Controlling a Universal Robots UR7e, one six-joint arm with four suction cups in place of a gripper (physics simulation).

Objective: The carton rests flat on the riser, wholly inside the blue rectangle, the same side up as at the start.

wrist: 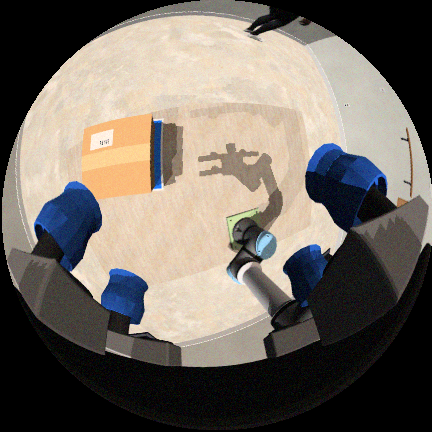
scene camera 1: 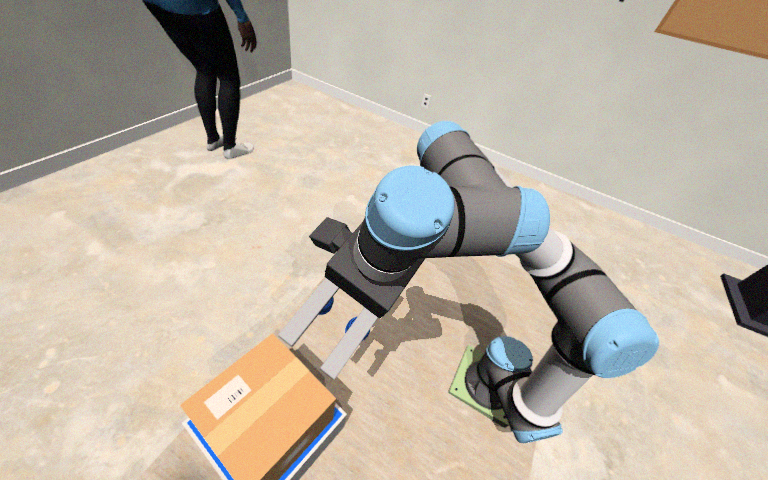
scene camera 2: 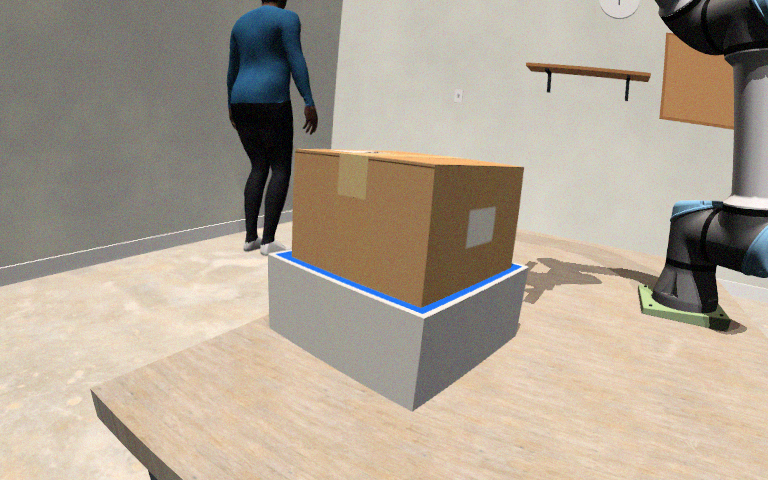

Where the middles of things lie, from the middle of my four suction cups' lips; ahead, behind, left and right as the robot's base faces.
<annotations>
Now: the brown cardboard carton (scene camera 2: pixel 417 227) 45 cm below my suction cup, 15 cm to the left of it and 14 cm ahead of it. Round my suction cup: white riser (scene camera 2: pixel 407 354): 58 cm below, 14 cm to the left, 14 cm ahead.
</annotations>
